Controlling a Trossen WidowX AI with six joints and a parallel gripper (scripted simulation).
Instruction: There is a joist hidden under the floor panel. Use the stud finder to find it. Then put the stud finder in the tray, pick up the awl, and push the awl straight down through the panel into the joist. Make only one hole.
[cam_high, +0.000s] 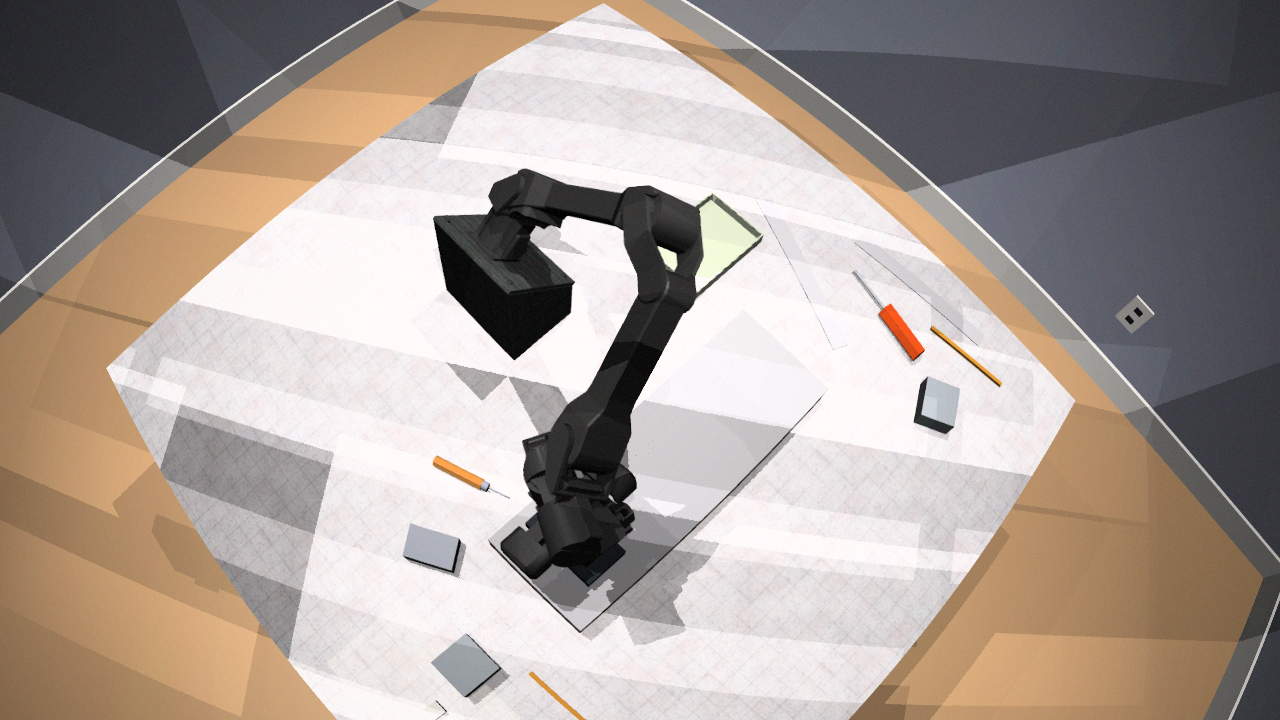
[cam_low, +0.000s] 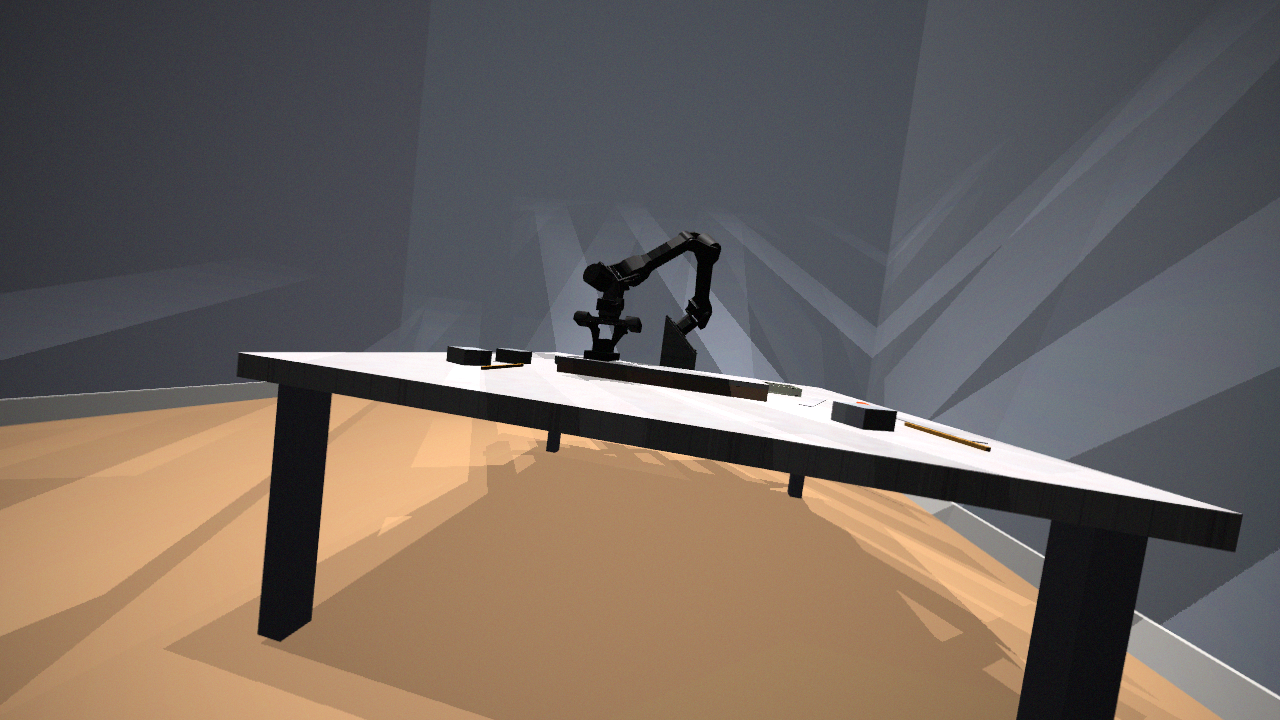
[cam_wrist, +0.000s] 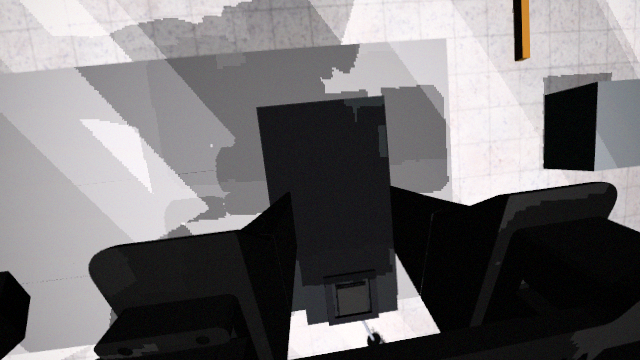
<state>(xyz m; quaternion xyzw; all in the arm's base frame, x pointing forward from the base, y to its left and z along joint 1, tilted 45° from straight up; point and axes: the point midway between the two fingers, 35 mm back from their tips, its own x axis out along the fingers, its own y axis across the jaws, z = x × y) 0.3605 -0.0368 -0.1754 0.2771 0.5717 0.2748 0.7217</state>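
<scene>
My gripper tip is 47 cm to the right of the pale green tray, 26 cm past it and 5 cm above it. From my gripper tip the other things lie so: stud finder 2 cm behind, 2 cm above; then awl 16 cm behind, 6 cm below, 5 cm to the right.
</scene>
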